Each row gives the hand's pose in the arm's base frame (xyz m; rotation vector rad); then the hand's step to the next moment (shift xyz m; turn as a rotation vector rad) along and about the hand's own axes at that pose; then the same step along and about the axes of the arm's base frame.
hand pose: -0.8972 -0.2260 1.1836 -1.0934 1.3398 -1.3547
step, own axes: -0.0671 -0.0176 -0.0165 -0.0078 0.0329 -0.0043
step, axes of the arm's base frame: -0.0036 0.0690 0.0178 -0.0021 0.0086 -0.0329
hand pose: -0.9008 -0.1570 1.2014 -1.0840 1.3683 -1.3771
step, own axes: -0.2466 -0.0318 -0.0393 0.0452 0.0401 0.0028
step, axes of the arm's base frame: 0.0169 0.2491 0.0323 -0.0071 -0.0446 -0.0402
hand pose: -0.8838 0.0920 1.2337 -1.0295 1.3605 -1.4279
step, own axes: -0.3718 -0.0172 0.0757 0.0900 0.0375 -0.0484
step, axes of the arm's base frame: 0.1701 0.3387 0.0241 -0.0683 -0.0743 -0.0408
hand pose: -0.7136 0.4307 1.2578 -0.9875 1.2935 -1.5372
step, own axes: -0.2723 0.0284 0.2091 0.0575 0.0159 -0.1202
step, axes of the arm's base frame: 0.2838 0.1951 -0.0079 -0.1290 -0.0204 -0.0309
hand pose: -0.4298 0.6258 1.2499 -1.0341 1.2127 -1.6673
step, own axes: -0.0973 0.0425 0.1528 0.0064 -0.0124 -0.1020
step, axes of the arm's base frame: 0.1810 0.0353 -0.0250 -0.0989 0.0275 -0.0076
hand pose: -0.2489 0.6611 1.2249 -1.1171 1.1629 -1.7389
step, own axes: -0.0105 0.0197 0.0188 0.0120 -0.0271 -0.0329
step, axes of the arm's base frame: 0.0233 -0.0019 -0.0174 -0.0379 0.0069 0.0219
